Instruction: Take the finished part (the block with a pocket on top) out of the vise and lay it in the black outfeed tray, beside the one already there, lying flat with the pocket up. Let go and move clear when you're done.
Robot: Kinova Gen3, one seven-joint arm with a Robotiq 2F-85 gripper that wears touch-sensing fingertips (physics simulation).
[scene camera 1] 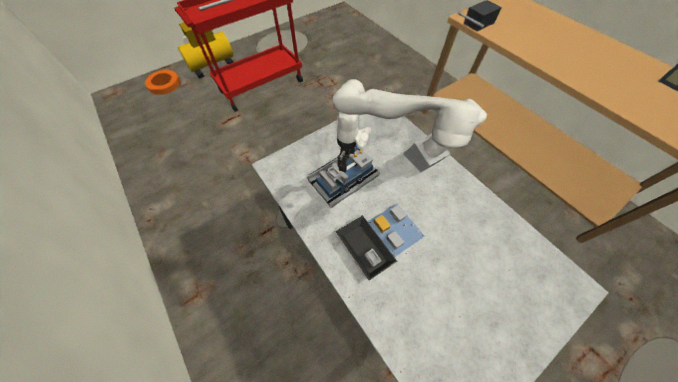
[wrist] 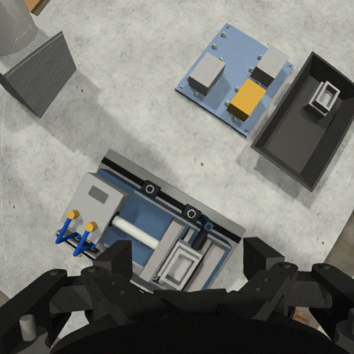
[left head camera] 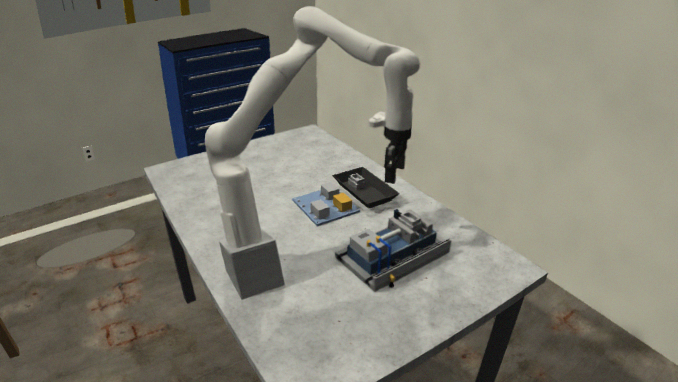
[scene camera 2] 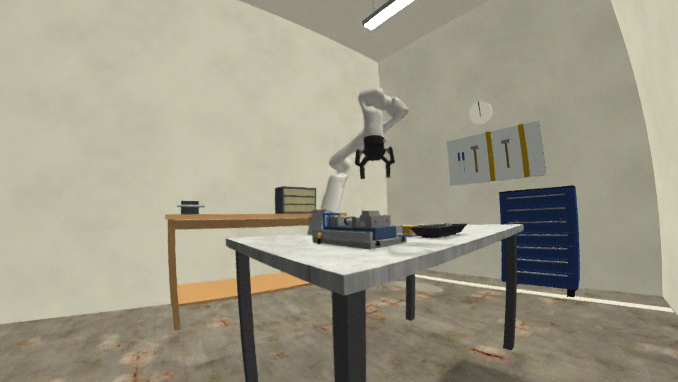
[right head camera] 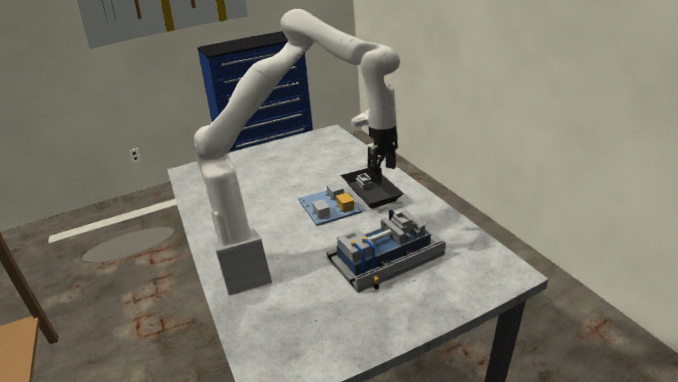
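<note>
The finished part [left head camera: 412,218] [right head camera: 401,218] [wrist: 181,266], a light grey block with its pocket up, sits between the jaws of the vise [left head camera: 395,244] [wrist: 161,252]. A similar part [left head camera: 356,180] [right head camera: 364,180] [scene camera 1: 372,257] [wrist: 325,97] lies flat, pocket up, at the far end of the black outfeed tray [left head camera: 372,192] [scene camera 1: 357,237] [scene camera 2: 439,231] [wrist: 295,132]. My gripper [scene camera 2: 375,176] [wrist: 187,257] is open and empty, pointing down, high above the vise; the wrist view shows the part below, between the spread fingers. The part is hard to tell from the jaws in scene camera 2.
A blue plate [left head camera: 307,202] [wrist: 235,55] bears two grey blocks [wrist: 206,73] [wrist: 270,65] and a yellow block [wrist: 246,99], beside the tray. Blue hoses [left head camera: 385,250] [wrist: 64,231] rise at the vise's grey end housing. A dark clamp-like piece [wrist: 201,239] stands close to the part.
</note>
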